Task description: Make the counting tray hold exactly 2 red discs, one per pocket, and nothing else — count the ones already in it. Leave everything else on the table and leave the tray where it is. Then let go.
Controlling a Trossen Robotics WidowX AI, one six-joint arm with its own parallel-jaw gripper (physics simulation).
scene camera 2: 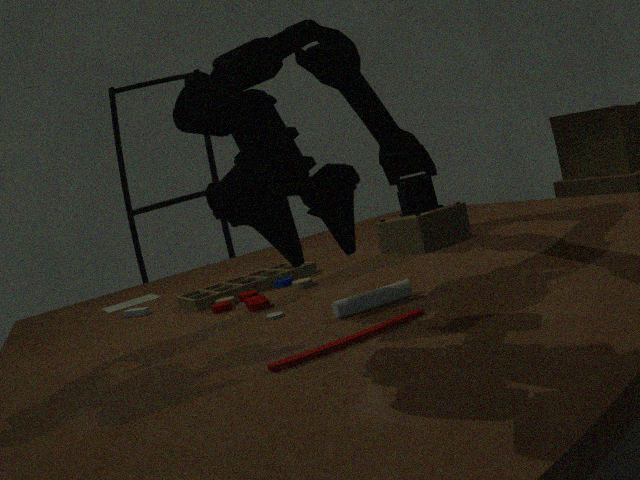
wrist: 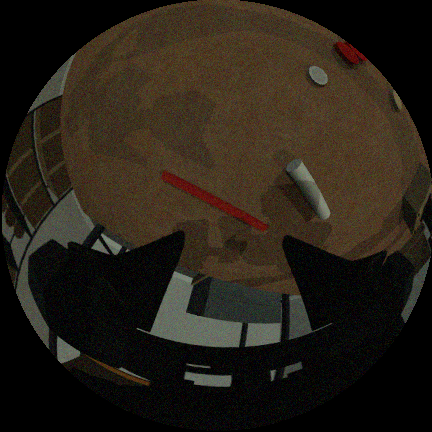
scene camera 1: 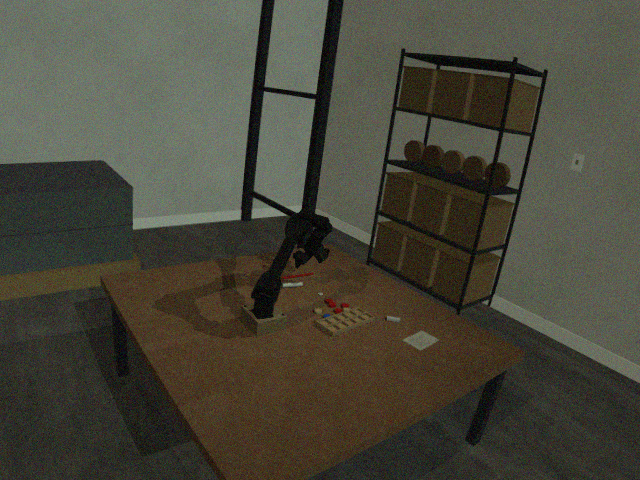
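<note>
The counting tray (scene camera 1: 332, 332) (scene camera 2: 199, 303) lies on the table; no red disc is discernible in its pockets, though the view is dim. Several red discs (scene camera 1: 329, 302) (scene camera 2: 257, 303) (wrist: 346, 52) lie beside its long side, some close together. A blue disc (scene camera 1: 326, 315) (scene camera 2: 283, 282) and a beige disc (scene camera 1: 317, 311) (scene camera 2: 302, 282) lie near the tray; another beige disc (scene camera 2: 225, 299) is by the red ones. A white disc (scene camera 1: 320, 293) (scene camera 2: 275, 315) (wrist: 318, 75) lies farther out. My gripper (scene camera 1: 311, 257) (scene camera 2: 324, 258) (wrist: 234, 238) is open and empty, raised above the table, away from the discs.
A red stick (scene camera 1: 298, 275) (scene camera 2: 346, 341) (wrist: 215, 201) and a white cylinder (scene camera 1: 293, 284) (scene camera 2: 372, 298) (wrist: 309, 190) lie on the gripper's side of the discs. A small white piece (scene camera 1: 392, 318) (scene camera 2: 136, 312) and a pale square sheet (scene camera 1: 421, 339) (scene camera 2: 131, 303) lie beyond the tray.
</note>
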